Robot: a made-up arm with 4 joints. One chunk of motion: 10 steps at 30 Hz.
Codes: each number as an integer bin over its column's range. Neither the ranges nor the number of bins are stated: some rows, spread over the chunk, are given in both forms.
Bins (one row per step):
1: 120 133 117 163
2: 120 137 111 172
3: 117 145 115 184
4: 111 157 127 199
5: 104 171 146 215
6: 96 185 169 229
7: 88 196 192 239
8: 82 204 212 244
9: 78 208 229 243
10: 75 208 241 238
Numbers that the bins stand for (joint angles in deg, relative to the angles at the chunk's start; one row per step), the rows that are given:
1: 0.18 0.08 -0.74 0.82
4: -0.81 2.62 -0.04 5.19
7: -3.34 6.75 4.55 10.05
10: -4.76 8.02 8.01 9.93
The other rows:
2: 0.18 0.51 -1.16 1.91
3: -0.15 1.35 -0.88 3.37
5: -1.58 4.11 1.31 7.14
6: -2.46 5.59 2.93 8.84
8: -4.00 7.60 5.96 10.66
9: -4.44 8.02 7.16 10.54

